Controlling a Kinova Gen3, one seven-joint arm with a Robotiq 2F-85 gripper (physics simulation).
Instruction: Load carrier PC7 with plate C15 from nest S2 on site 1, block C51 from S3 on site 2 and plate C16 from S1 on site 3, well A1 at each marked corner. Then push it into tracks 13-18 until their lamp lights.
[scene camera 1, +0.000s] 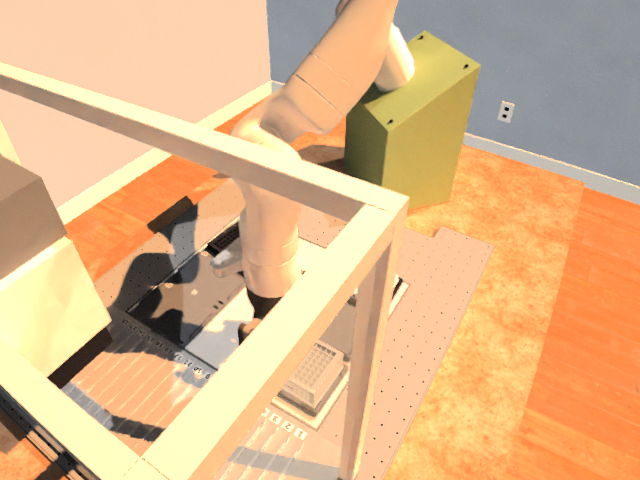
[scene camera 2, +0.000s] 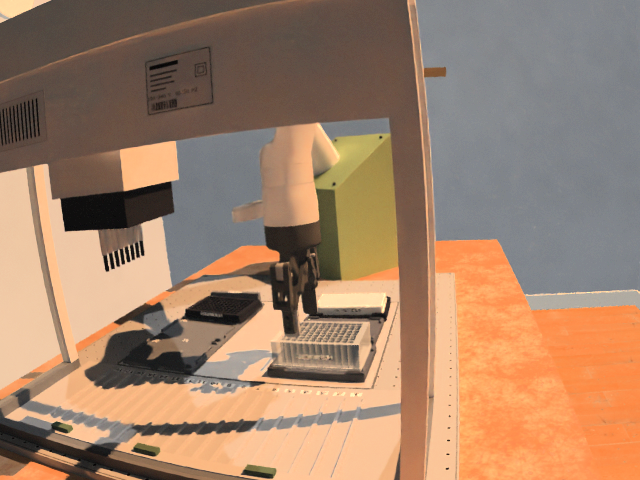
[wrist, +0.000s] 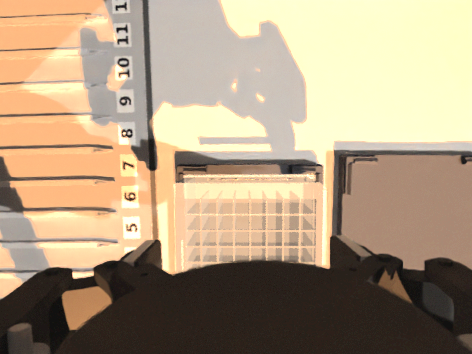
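Pixels of known places: gripper, fingertip midpoint: (scene camera 2: 302, 323) (wrist: 245, 256); arm's base at its link origin: (scene camera 1: 395, 76).
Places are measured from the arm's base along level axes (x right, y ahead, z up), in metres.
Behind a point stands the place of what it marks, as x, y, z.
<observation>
My gripper (scene camera 2: 301, 321) {-0.060, 0.607, -0.193} (wrist: 245, 256) {-0.060, 0.607, -0.193} is open and empty, with its fingertips above the clear deep-well block (scene camera 1: 316, 369) (scene camera 2: 325, 348) (wrist: 250, 220). In the wrist view the fingertips show to either side of it; their exact height over it is unclear. The block stands in the nest nearest the tracks. A bare nest (wrist: 410, 210) {-0.056, 0.496, -0.247} lies beside it, and a white plate (scene camera 2: 351, 302) sits in the nest behind. The dark carrier (scene camera 1: 206, 294) {0.140, 0.549, -0.248} (scene camera 2: 180, 335) {0.184, 0.536, -0.248} lies at the left, with a black plate (scene camera 1: 224, 240) (scene camera 2: 222, 304) on its far end. Label text on the plates is unreadable.
Numbered tracks (scene camera 1: 139, 382) {0.128, 0.747, -0.259} (scene camera 2: 155, 400) (wrist: 55, 130) {0.021, 0.735, -0.259} run along the front. A pipetting head (scene camera 2: 121, 206) {0.009, 0.902, 0.024} with tips hangs at the left. The enclosure's post (scene camera 1: 361, 361) {-0.234, 0.736, 0.064} (scene camera 2: 413, 310) {-0.218, 0.922, -0.057} stands at the right. A green cabinet (scene camera 1: 418, 144) (scene camera 2: 361, 222) stands behind the deck.
</observation>
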